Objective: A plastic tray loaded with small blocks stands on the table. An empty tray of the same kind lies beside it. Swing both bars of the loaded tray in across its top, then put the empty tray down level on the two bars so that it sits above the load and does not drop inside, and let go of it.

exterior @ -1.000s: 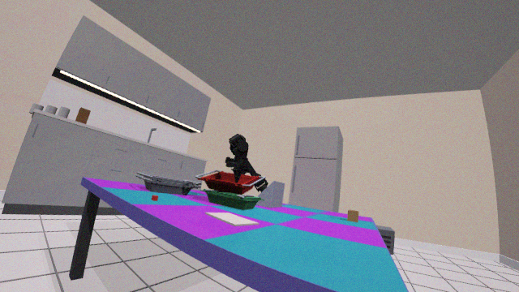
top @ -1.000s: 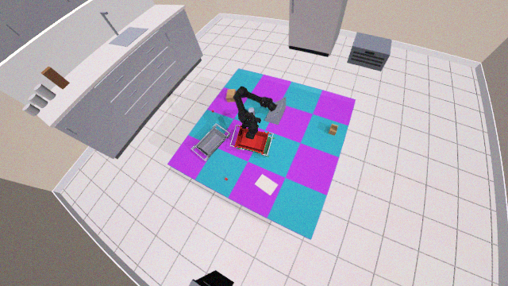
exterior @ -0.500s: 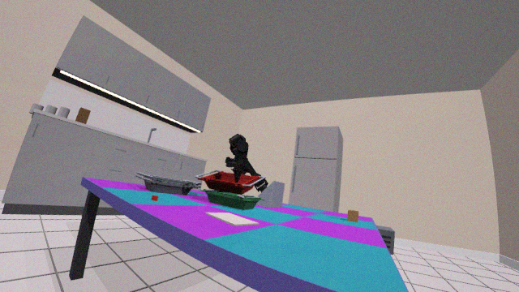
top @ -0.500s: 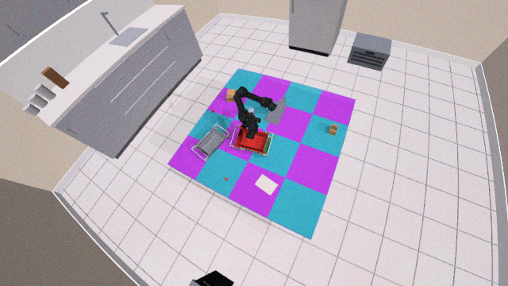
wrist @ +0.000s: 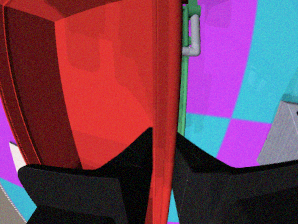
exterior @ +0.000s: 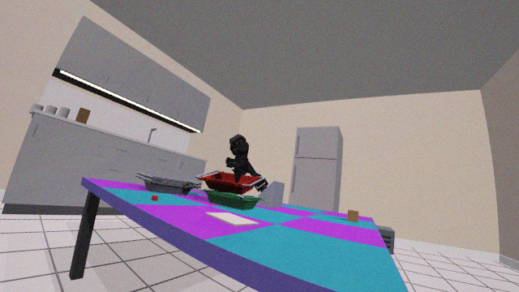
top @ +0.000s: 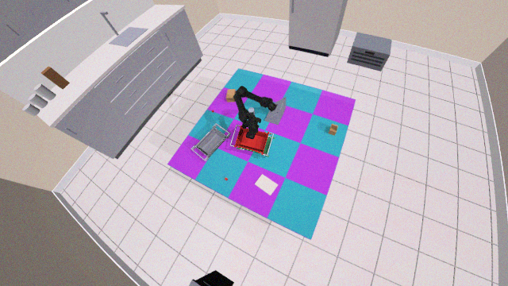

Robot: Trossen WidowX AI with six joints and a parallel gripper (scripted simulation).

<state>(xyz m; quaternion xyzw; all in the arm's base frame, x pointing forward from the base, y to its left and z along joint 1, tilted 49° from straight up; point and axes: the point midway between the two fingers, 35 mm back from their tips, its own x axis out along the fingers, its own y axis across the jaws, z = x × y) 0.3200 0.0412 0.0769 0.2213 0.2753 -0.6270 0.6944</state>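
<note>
My gripper tip is 70 mm short of the red tray, 10 mm to the right of it and 10 mm below it. From my gripper tip the other things lie so: white flat plate 320 mm ahead, 230 mm to the left, 110 mm below.
</note>
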